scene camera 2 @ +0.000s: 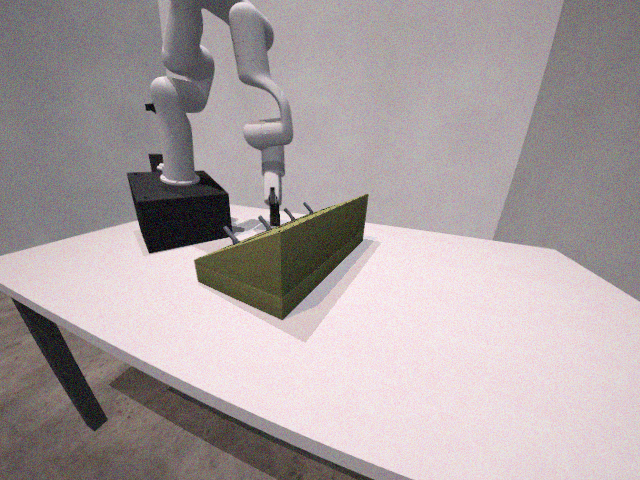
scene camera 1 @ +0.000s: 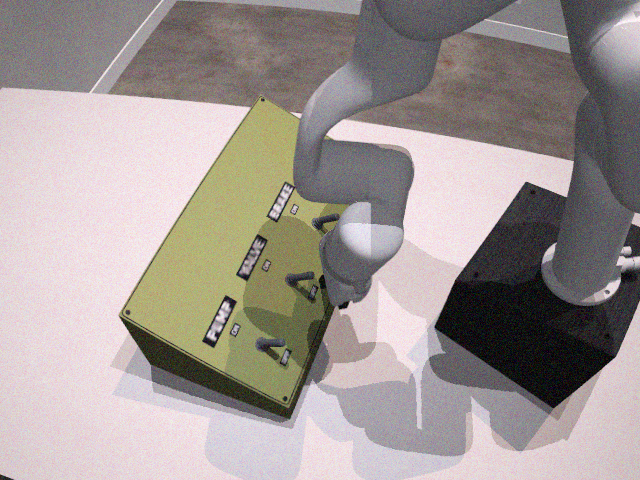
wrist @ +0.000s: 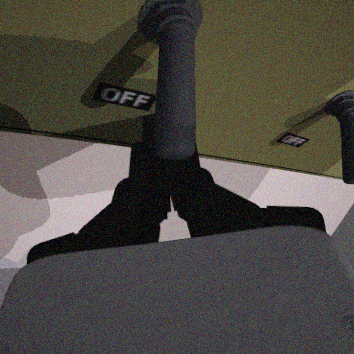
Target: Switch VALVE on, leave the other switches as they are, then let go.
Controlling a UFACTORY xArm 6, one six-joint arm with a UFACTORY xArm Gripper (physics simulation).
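Seen in the pictures: gripper, fingertip midpoint: (scene camera 2: 275, 226); arm's base, origin of the base link: (scene camera 2: 180, 179) (scene camera 1: 580, 272).
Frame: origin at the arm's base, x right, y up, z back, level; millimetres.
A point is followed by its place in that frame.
Observation:
The VALVE switch is a grey lever (scene camera 1: 299, 278) {x 27, y -82, z -423 mm} (scene camera 2: 289, 213) {x 35, y -81, z -422 mm} (wrist: 176, 95) {x 27, y -75, z -419 mm}. It leans toward the low edge of the green panel (scene camera 1: 206, 222) {x 91, y -35, z -572 mm} (scene camera 2: 323, 242) {x 235, y -88, z -567 mm} (wrist: 260, 60) {x 80, y -104, z -422 mm}, on its OFF side. The VALVE label (scene camera 1: 251, 257) {x 54, y -72, z -499 mm} is up the slope. My gripper (scene camera 1: 323, 282) {x 47, y -125, z -377 mm} (scene camera 2: 275, 222) {x 47, y -125, z -377 mm} (wrist: 164, 135) {x 47, y -125, z -377 mm} is shut and holds nothing. Its fingers are at the low-edge side of the VALVE lever, partly hidden behind it in the wrist view. Whether they touch it I cannot tell. The PUMP lever (scene camera 1: 270, 344) {x -88, y -80, z -458 mm} and the BRAKE lever (scene camera 1: 325, 220) {x 141, y -82, z -387 mm} (wrist: 346, 140) {x 140, y -84, z -386 mm} also lean to OFF.
The PUMP lever stands to one side of the fingers and the BRAKE lever to the other. A further lever (scene camera 2: 230, 234) {x 264, y -82, z -350 mm} at the near end in scene camera 2 is hidden by the arm in scene camera 1. The black base block (scene camera 1: 496, 310) {x -41, y -45, z -131 mm} (scene camera 2: 183, 222) {x 129, y -116, z -99 mm} stands across from the panel's low edge.

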